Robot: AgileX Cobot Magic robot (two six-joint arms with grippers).
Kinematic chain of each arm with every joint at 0, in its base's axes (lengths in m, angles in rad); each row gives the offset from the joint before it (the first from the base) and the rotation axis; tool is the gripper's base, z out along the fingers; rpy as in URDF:
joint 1: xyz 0 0 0.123 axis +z
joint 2: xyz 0 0 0 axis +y
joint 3: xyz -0.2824 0 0.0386 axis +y
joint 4: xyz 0.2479 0 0.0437 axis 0.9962 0 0.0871
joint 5: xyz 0 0 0 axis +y
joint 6: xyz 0.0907 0 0.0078 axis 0.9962 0 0.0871
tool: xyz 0 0 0 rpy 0 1.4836 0
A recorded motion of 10 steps. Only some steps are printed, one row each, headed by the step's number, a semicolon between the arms.
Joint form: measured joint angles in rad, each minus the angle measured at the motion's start. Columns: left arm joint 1, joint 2, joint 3, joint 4, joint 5, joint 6; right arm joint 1, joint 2, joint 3, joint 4, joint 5, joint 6.
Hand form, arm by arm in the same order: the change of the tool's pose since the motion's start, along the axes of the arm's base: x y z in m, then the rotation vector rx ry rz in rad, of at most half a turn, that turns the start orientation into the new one. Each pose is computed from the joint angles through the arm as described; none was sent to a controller.
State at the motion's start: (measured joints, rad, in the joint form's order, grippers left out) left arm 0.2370 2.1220 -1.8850 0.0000 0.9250 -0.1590; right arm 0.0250 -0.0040 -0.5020 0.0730 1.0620 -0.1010
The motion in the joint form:
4: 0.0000 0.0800 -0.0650 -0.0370 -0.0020 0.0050; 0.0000 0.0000 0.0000 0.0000 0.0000 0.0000
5: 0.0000 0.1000 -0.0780 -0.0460 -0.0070 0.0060; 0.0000 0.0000 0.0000 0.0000 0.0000 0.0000
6: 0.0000 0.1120 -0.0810 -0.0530 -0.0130 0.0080; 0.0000 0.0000 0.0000 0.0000 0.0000 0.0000
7: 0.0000 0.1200 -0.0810 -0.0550 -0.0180 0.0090; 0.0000 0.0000 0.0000 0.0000 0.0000 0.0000
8: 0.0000 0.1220 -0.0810 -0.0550 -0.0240 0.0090; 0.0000 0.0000 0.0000 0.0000 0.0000 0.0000
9: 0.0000 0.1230 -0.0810 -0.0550 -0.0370 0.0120; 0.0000 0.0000 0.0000 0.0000 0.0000 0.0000
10: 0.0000 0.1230 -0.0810 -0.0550 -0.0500 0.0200; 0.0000 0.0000 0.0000 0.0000 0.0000 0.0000
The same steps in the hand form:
4: 0.0159 0.0011 -0.0194 -0.0363 0.0045 0.0014; 0.0000 0.0000 0.0000 0.0000 0.0000 0.0000
5: 0.0197 0.0013 -0.0252 -0.0449 0.0045 0.0022; 0.0000 0.0000 0.0000 0.0000 0.0000 0.0000
6: 0.0218 0.0013 -0.0300 -0.0513 0.0059 0.0020; 0.0000 0.0000 0.0000 0.0000 0.0000 0.0000
7: 0.0229 0.0015 -0.0338 -0.0534 0.0085 0.0018; 0.0000 0.0000 0.0000 0.0000 0.0000 0.0000
8: 0.0235 0.0016 -0.0345 -0.0524 0.0046 0.0020; 0.0000 0.0000 0.0000 0.0000 0.0000 0.0000
9: 0.0246 0.0020 -0.0345 -0.0481 -0.0067 -0.0002; 0.0000 0.0000 0.0000 0.0000 0.0000 0.0000
10: 0.0256 0.0022 -0.0339 -0.0411 -0.0186 -0.0068; 0.0000 0.0000 0.0000 0.0000 0.0000 0.0000

